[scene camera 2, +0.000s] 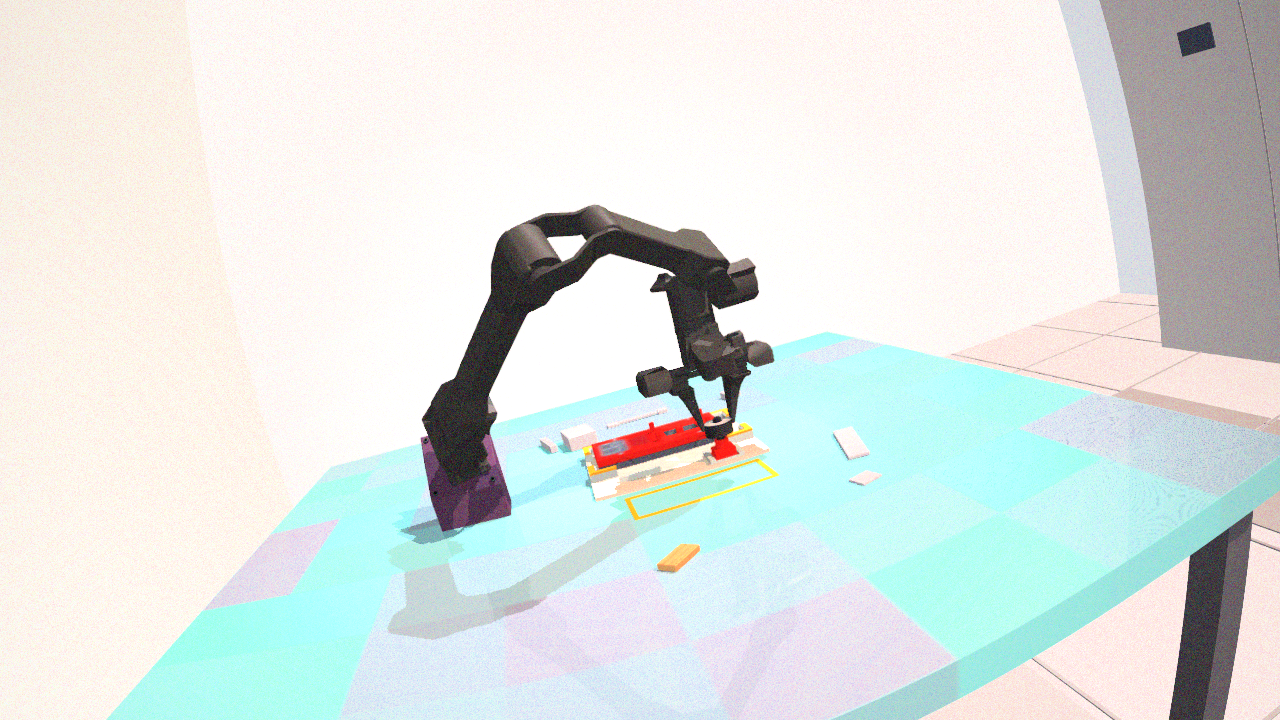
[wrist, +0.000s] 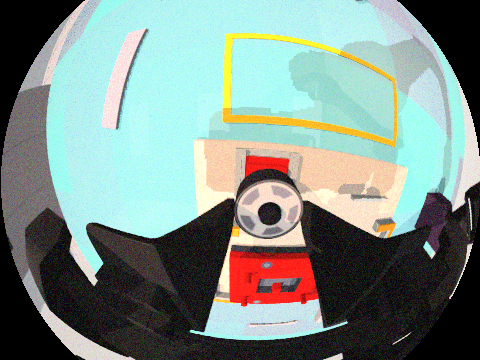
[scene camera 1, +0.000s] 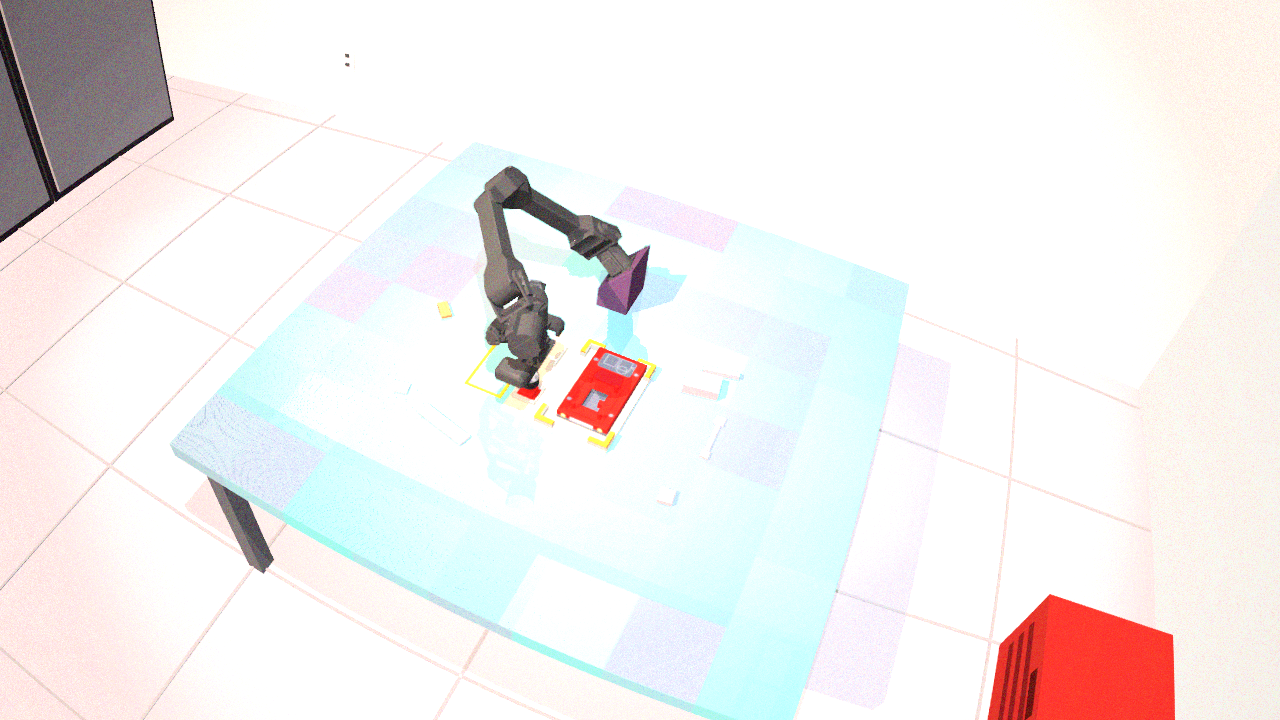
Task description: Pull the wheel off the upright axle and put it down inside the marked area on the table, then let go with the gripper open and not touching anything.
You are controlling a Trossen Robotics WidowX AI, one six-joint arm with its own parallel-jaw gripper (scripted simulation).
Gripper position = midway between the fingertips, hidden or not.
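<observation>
A wheel [wrist: 261, 187] is visible in the scene, as is a red plate, which appears at [scene camera 2: 643, 446] and again at [wrist: 257, 275]. With them is the gripper, seen at [scene camera 2: 718, 426], at [wrist: 268, 206] and at [scene camera 1: 529, 378].
</observation>
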